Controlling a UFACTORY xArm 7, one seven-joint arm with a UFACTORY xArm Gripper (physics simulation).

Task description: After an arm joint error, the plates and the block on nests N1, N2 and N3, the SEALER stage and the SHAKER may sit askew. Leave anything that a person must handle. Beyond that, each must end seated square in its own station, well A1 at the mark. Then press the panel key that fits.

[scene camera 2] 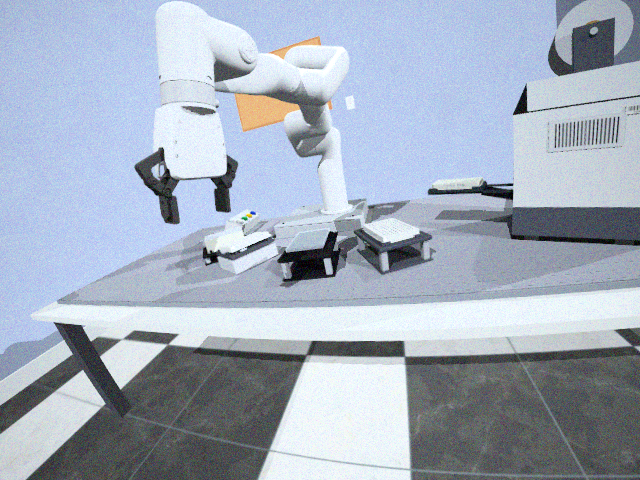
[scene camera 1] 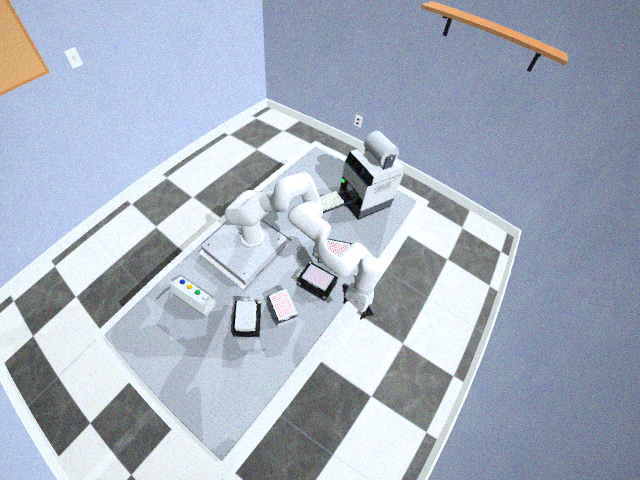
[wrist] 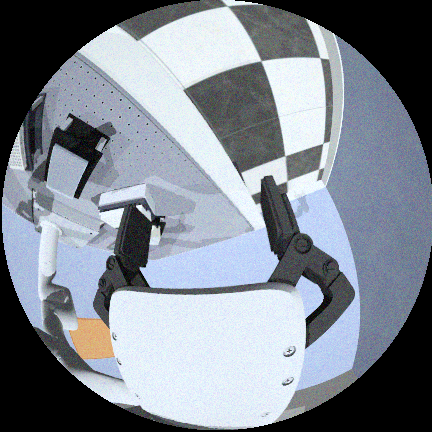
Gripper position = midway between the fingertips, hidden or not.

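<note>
My gripper (scene camera 2: pixel 199 217) is open and holds nothing. There is also a white button box (scene camera 1: pixel 194 297) here.
</note>
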